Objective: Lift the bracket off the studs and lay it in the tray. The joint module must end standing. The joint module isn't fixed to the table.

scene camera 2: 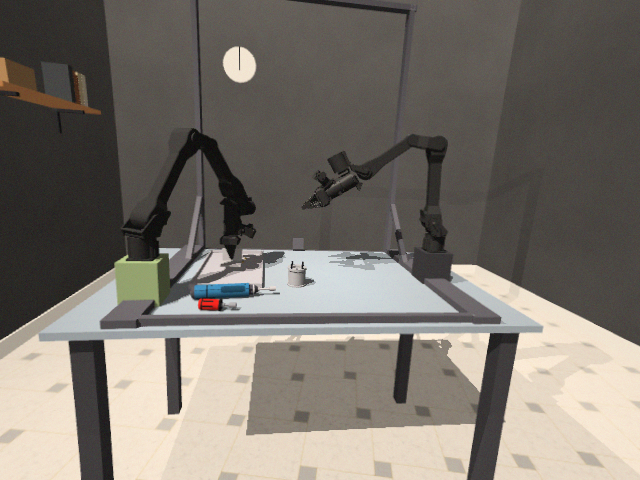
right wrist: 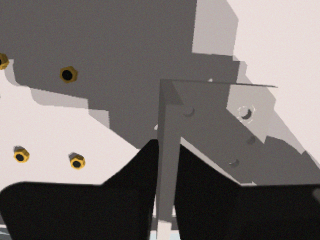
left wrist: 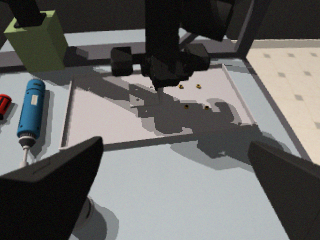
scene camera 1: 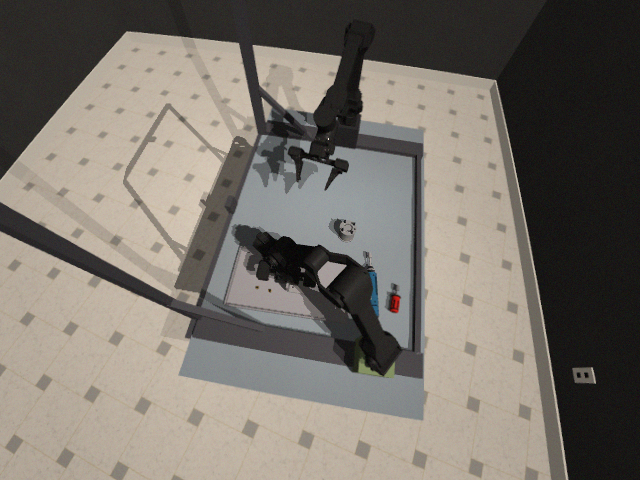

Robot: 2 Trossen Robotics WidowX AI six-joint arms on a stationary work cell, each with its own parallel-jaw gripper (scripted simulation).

Scene:
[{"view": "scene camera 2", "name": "left gripper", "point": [302, 206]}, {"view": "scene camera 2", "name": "right gripper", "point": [231, 258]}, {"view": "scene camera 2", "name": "blue screwdriver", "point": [211, 291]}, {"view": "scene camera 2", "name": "flat tray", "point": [251, 270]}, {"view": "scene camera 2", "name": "green block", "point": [133, 282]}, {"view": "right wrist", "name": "right gripper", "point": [162, 146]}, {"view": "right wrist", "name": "grey bracket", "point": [215, 131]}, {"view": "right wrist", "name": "flat tray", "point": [107, 115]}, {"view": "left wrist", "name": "left gripper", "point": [177, 145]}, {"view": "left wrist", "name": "right gripper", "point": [158, 89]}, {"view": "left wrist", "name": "blue screwdriver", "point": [29, 126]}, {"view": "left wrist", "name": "flat tray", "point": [98, 104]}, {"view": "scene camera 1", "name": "left gripper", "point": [311, 186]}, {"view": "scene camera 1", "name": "right gripper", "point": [289, 281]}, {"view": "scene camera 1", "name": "flat tray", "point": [242, 292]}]

